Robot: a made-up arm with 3 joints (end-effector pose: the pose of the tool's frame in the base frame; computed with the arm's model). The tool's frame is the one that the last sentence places.
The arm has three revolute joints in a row. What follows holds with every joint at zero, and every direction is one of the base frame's. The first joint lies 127.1 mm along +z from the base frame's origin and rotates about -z. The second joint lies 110 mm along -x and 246.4 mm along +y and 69.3 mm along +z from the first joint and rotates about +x. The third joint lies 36.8 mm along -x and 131.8 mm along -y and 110.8 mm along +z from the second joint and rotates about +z. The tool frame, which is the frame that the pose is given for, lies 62.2 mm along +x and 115.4 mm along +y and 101.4 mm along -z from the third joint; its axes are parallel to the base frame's.
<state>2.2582 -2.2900 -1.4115</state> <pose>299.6 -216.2 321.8 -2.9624 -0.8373 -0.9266</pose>
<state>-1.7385 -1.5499 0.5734</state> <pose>-226.0 -197.6 197.7 -1.5459 0.5733 1.7520</pose>
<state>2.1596 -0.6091 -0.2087</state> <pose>222.2 -73.8 222.3 -0.5988 -0.1188 -2.3316</pose>
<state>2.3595 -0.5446 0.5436</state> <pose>285.3 -69.7 204.9 -0.4783 0.2713 -1.8824</pose>
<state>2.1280 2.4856 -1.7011</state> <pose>365.9 -180.3 61.8 -3.0419 0.6495 -0.3933</pose>
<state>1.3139 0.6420 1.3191</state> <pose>137.9 287.6 178.3 0.1841 -0.6186 -0.0538</pose>
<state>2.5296 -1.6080 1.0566</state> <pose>324.8 -85.5 216.9 -1.6463 1.0554 -2.5954</pose>
